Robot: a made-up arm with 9 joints. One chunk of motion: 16 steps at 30 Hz.
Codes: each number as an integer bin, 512 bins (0 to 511) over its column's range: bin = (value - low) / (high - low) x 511, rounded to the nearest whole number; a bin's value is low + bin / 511 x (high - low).
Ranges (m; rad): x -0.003..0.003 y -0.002..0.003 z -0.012..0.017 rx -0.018..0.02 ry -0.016..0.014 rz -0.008..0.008
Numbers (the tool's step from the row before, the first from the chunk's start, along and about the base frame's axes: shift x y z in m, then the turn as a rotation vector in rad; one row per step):
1: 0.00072 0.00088 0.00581 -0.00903 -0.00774 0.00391
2: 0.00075 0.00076 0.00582 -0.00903 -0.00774 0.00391
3: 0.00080 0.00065 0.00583 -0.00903 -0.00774 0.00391
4: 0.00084 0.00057 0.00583 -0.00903 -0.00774 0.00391
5: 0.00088 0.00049 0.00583 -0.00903 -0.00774 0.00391
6: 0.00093 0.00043 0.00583 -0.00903 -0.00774 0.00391
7: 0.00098 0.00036 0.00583 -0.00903 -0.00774 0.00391
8: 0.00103 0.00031 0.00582 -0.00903 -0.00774 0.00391
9: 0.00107 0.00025 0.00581 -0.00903 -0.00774 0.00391
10: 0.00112 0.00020 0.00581 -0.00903 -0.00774 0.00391
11: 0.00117 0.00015 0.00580 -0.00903 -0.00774 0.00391
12: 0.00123 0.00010 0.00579 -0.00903 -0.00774 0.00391
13: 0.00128 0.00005 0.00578 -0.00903 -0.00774 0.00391
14: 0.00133 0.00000 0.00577 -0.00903 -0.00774 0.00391
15: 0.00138 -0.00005 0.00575 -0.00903 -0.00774 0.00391
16: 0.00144 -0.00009 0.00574 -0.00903 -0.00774 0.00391
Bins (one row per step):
1: 317 294 314 121 141 380
2: 319 282 314 121 141 380
3: 324 271 314 121 141 380
4: 327 263 314 121 141 380
5: 330 254 314 121 141 380
6: 335 248 314 121 141 380
7: 339 241 314 121 141 380
8: 343 236 314 121 141 380
9: 347 230 314 121 141 380
10: 351 225 314 121 141 380
11: 355 220 314 121 141 380
12: 360 215 313 121 141 380
13: 365 210 313 121 141 380
14: 369 204 313 121 141 380
15: 373 199 313 121 141 380
16: 378 195 313 121 141 380

